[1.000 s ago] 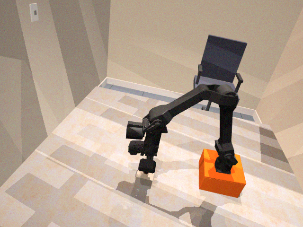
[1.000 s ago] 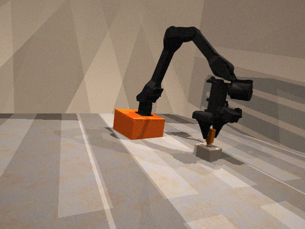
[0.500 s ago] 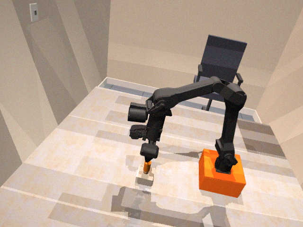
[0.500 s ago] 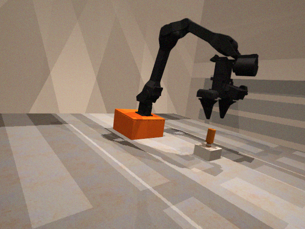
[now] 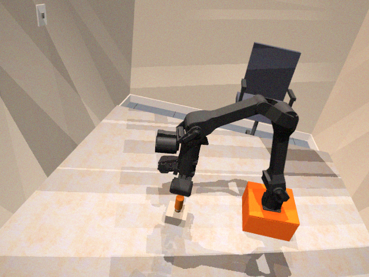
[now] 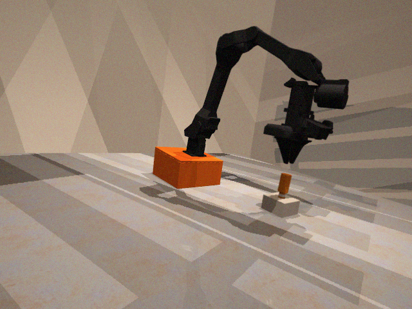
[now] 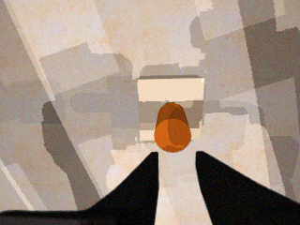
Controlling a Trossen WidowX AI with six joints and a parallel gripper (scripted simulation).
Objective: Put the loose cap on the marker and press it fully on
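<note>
Right now the orange cap is 60 mm below my gripper tip. The rest, counted from my gripper tip: pale holder block 120 mm below.
</note>
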